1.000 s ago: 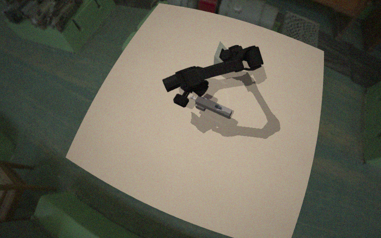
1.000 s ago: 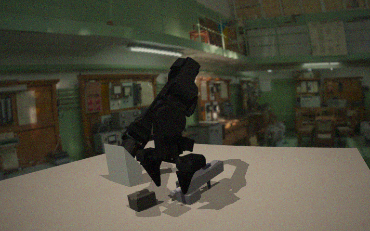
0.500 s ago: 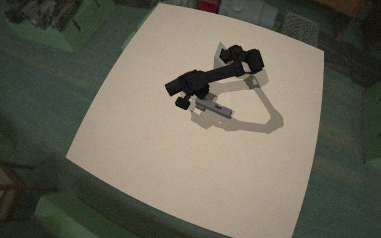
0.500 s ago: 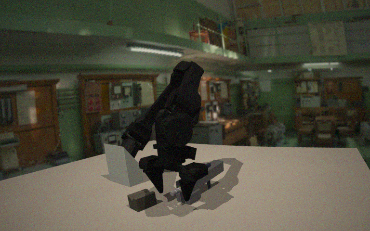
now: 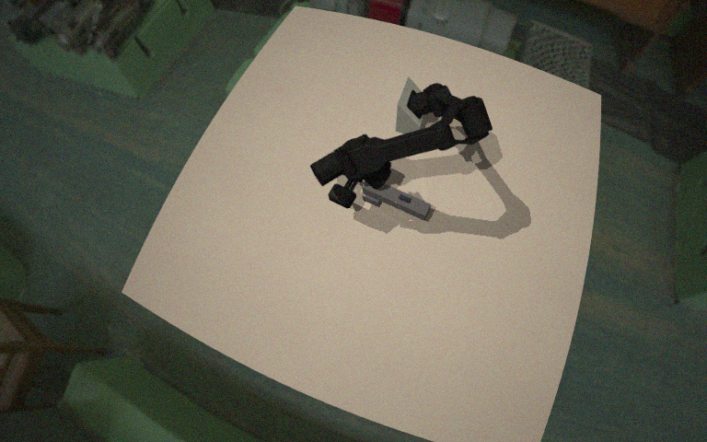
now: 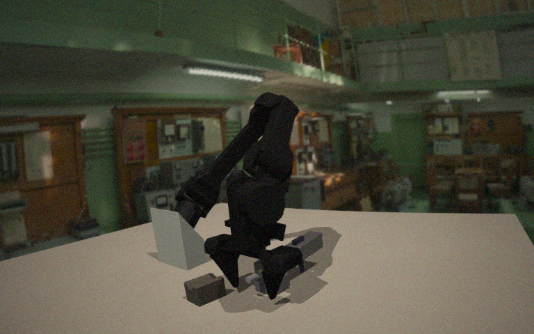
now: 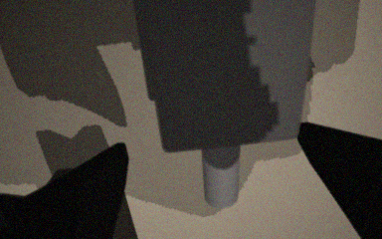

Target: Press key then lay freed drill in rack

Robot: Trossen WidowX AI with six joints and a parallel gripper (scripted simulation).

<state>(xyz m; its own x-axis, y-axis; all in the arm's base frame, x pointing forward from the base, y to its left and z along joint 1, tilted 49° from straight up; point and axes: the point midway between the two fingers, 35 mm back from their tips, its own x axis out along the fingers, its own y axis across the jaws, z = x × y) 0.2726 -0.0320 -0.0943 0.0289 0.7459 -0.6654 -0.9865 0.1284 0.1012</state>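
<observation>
The drill is 5 cm to the left of my gripper tip, 4 cm above it and 1 cm ahead of it. Round my gripper tip: dark rack: 8 cm behind, 4 cm to the right; then blue key: 14 cm to the left, 4 cm above, 2 cm ahead; then grey holder block: 11 cm to the left, 3 cm above, 2 cm ahead.
</observation>
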